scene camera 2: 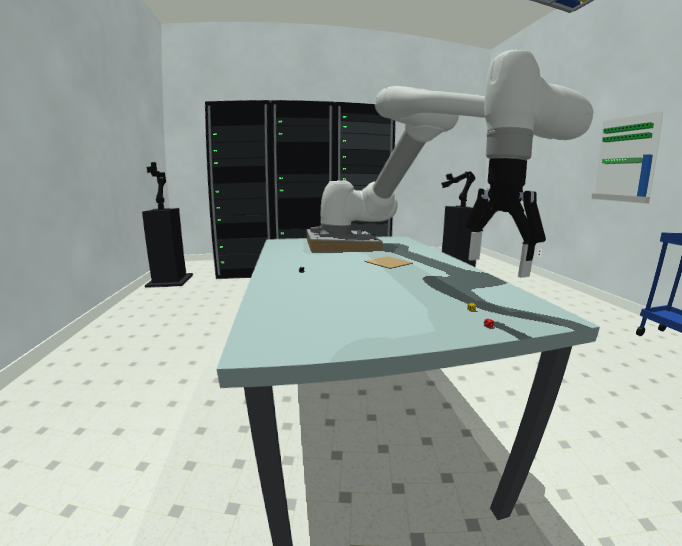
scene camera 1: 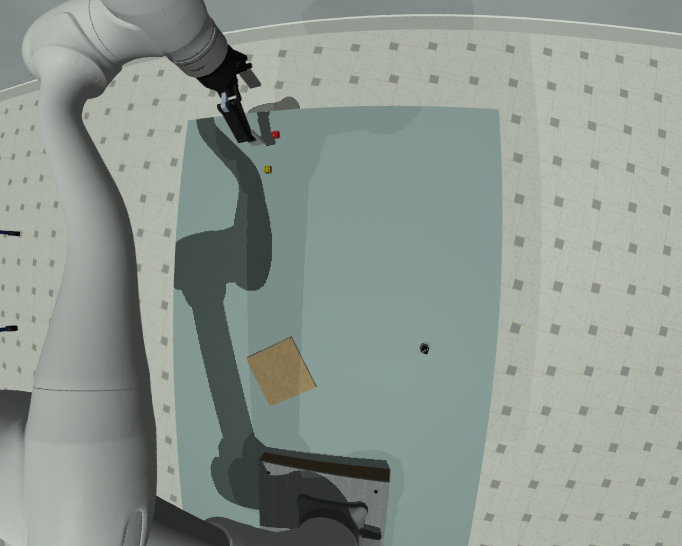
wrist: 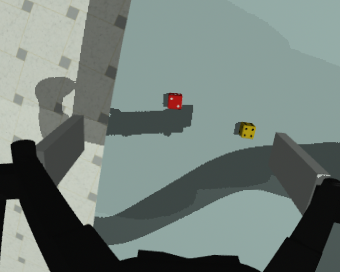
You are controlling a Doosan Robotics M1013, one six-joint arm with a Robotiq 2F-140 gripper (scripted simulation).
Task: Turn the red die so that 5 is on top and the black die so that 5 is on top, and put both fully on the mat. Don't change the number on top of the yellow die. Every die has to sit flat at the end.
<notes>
In view: my gripper [scene camera 2: 496, 267] and a tan mat [scene camera 1: 280, 371].
My gripper shows as well in scene camera 1 [scene camera 1: 256, 113] and in the wrist view [wrist: 179, 141]. The wrist view misses the tan mat: it is out of frame.
</notes>
